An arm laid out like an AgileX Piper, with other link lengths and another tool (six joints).
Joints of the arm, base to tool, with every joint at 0 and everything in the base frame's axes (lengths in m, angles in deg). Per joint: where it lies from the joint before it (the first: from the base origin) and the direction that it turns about. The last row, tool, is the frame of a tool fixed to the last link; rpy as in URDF.
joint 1: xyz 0 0 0.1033 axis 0 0 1
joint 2: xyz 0 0 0 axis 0 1 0
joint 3: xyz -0.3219 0 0.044 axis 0 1 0
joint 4: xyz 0.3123 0 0.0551 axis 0.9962 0 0.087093
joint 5: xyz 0 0 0 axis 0 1 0
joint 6: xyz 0.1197 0 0.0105 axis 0.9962 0 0.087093
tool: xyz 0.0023 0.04 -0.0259 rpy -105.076 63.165 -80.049
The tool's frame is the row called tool.
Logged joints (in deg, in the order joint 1, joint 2, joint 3, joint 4, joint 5, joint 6), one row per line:
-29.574, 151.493, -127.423, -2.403, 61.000, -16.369
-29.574, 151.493, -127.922, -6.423, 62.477, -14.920
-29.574, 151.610, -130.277, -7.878, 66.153, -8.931
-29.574, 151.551, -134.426, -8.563, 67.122, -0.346
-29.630, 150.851, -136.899, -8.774, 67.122, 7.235
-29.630, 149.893, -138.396, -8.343, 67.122, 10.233
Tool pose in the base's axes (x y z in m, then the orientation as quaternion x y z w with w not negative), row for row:
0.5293, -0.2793, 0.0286, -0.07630, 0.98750, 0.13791, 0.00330
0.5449, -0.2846, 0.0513, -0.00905, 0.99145, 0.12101, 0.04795
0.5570, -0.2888, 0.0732, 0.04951, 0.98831, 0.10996, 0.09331
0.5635, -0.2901, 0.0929, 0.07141, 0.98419, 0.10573, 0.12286
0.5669, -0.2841, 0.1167, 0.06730, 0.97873, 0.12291, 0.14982
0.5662, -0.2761, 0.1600, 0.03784, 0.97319, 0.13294, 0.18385
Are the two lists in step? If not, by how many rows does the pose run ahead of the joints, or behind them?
The pose runs 2 rows ahead of the joints: the pose in row i belongs to the joints in row i + 2.
